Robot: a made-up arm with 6 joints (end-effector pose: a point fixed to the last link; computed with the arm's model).
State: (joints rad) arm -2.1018 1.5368 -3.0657 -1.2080 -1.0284 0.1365
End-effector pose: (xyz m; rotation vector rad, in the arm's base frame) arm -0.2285 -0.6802 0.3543 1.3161 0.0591 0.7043
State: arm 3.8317 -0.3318 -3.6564 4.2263 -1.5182 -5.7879
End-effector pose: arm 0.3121 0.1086 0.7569 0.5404 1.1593 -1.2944
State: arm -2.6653 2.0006 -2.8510 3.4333 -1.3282 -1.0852
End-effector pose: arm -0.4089 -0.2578 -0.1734 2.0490 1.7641 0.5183
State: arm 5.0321 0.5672 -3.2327 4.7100 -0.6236 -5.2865
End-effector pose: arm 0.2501 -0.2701 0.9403 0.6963 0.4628 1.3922
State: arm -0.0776 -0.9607 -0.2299 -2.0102 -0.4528 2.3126
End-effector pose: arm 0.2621 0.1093 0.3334 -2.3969 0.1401 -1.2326
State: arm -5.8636 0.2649 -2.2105 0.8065 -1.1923 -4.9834
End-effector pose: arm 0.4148 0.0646 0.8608 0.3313 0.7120 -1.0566
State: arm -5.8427 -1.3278 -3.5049 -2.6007 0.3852 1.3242
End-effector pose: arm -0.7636 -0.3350 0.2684 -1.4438 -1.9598 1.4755
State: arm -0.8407 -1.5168 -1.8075 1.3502 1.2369 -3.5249
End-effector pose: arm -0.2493 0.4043 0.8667 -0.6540 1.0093 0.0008
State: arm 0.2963 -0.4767 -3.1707 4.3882 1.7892 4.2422
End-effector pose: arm -0.3849 -0.2595 0.9137 1.9179 0.0745 0.1061
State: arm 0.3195 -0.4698 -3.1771 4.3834 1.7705 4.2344
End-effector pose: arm -0.3786 -0.2668 0.9167 1.9029 0.0939 0.1049
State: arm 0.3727 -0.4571 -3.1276 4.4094 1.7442 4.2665
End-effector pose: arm -0.3373 -0.2754 0.9445 1.8509 0.1642 0.1156
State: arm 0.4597 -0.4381 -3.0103 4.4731 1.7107 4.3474
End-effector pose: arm -0.2508 -0.2731 0.9949 1.7539 0.2954 0.1534
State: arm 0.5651 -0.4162 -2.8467 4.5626 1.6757 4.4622
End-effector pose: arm -0.1338 -0.2424 1.0452 1.6323 0.4679 0.2242
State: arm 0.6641 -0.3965 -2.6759 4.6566 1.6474 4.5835
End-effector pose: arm -0.0205 -0.1835 1.0735 1.5215 0.6445 0.3090
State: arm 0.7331 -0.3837 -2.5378 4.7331 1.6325 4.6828
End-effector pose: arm 0.0595 -0.1224 1.0782 1.4508 0.7831 0.3746
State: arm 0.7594 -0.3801 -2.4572 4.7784 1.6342 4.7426
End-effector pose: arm 0.0988 -0.0863 1.0728 1.4303 0.8552 0.4020
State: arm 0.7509 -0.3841 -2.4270 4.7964 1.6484 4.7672
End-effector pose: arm 0.1090 -0.0785 1.0679 1.4463 0.8683 0.3987
